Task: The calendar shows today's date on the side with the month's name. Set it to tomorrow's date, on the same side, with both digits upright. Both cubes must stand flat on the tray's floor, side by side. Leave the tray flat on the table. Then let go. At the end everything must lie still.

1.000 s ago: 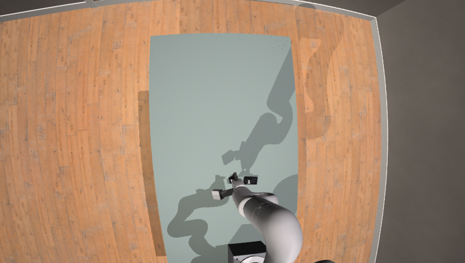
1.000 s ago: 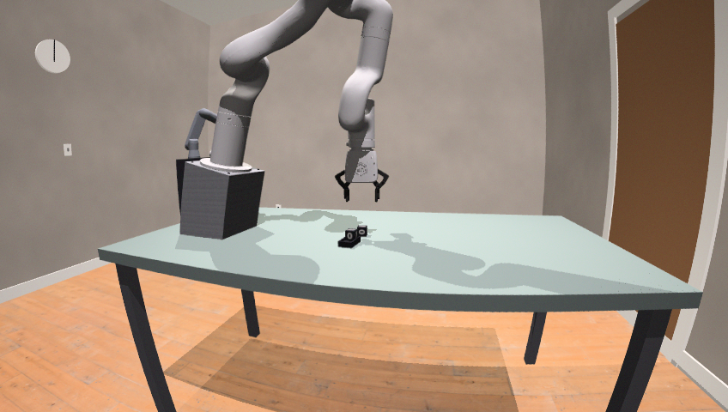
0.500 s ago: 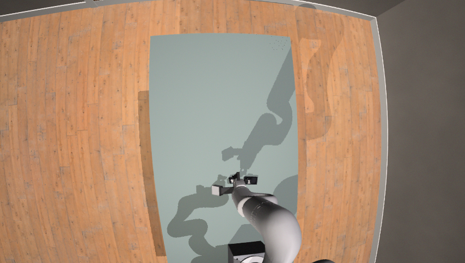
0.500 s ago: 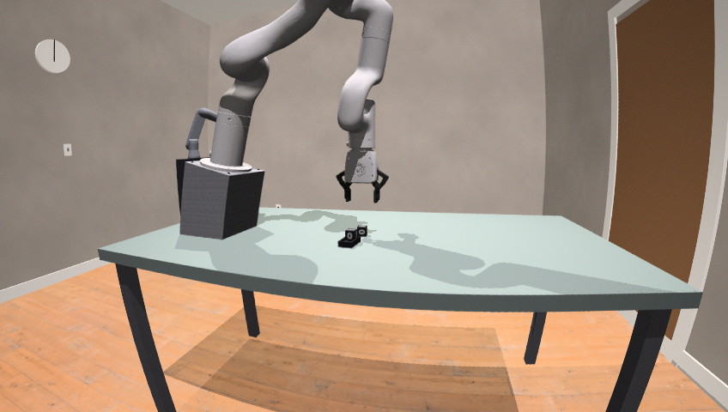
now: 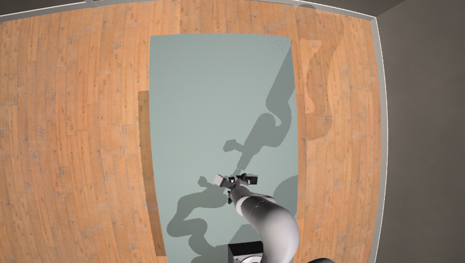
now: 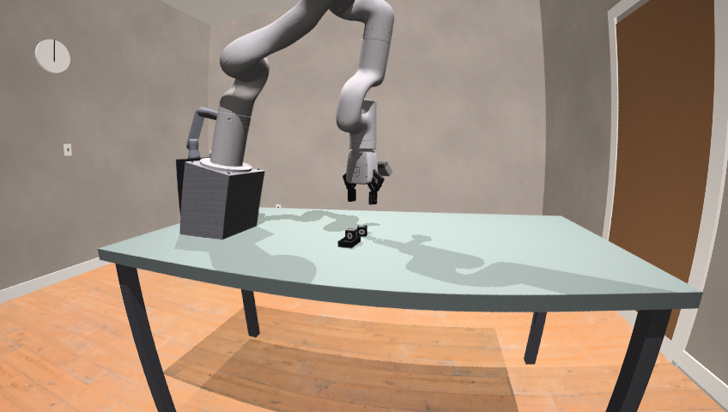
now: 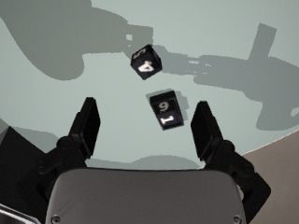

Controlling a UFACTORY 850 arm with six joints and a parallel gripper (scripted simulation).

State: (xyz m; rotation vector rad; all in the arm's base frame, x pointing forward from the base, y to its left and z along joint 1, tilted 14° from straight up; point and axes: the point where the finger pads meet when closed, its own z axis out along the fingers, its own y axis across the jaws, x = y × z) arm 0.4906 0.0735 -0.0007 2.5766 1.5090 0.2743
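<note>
Right now my hand is 100 mm above the black cube. The rest, counted from my hand: black tray 10 mm behind, 110 mm to the right, 110 mm below.
</note>
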